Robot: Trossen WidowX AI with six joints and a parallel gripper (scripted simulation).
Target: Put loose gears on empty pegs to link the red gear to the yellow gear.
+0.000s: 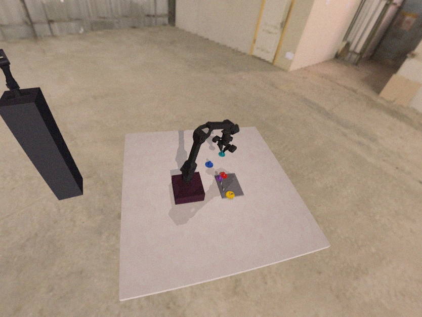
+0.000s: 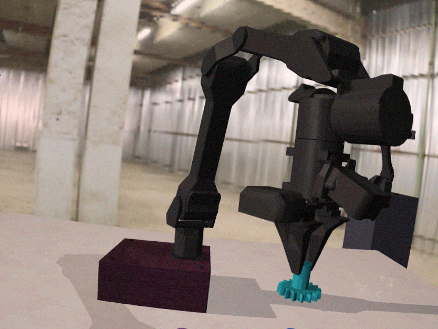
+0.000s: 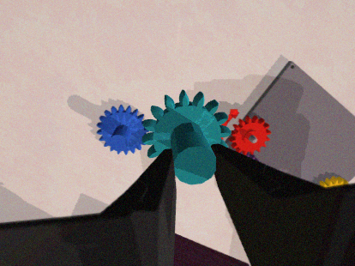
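Now: the purple gear 14 cm below my gripper tip, 13 cm to the right of it and 6 cm behind it. The rest, counted from my gripper tip: teal gear (1 cm below); blue gear (14 cm below, 7 cm behind, 4 cm to the left); red gear (15 cm below, 11 cm to the right, 1 cm behind).
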